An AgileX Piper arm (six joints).
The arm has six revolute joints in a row. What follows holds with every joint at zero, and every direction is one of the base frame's.
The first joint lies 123 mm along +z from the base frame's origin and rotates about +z.
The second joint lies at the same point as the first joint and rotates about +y.
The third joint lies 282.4 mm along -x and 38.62 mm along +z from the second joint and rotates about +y.
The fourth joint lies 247.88 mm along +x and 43.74 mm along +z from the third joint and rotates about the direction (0.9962, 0, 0.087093).
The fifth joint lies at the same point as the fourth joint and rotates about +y.
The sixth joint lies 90.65 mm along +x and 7.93 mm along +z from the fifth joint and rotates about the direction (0.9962, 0, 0.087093).
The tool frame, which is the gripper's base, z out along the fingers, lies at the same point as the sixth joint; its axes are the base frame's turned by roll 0, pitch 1.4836 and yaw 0 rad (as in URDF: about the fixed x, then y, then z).
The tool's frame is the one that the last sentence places.
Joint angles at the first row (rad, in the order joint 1, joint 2, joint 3, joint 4, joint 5, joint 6):
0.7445 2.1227 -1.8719 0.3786 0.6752 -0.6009
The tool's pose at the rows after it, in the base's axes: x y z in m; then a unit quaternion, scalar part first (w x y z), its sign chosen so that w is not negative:
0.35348 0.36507 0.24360 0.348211 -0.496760 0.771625 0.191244
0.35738 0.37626 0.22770 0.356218 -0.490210 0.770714 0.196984
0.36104 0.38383 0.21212 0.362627 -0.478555 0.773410 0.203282
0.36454 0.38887 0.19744 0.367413 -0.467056 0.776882 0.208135
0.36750 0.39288 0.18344 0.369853 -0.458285 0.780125 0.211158
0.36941 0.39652 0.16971 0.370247 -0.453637 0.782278 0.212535
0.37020 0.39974 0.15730 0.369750 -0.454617 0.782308 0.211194
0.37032 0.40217 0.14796 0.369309 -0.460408 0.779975 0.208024
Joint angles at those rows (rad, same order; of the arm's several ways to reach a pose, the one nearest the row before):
0.7613 2.1846 -1.9075 0.3932 0.6259 -0.6120
0.7727 2.2344 -1.9276 0.4144 0.5750 -0.6182
0.7792 2.2752 -1.9349 0.4410 0.5231 -0.6213
0.7823 2.3103 -1.9373 0.4690 0.4769 -0.6281
0.7846 2.3434 -1.9409 0.4940 0.4403 -0.6372
0.7876 2.3748 -1.9448 0.5173 0.4115 -0.6519
0.7914 2.4024 -1.9484 0.5339 0.3902 -0.6718
0.7948 2.4232 -1.9520 0.5445 0.3777 -0.6961

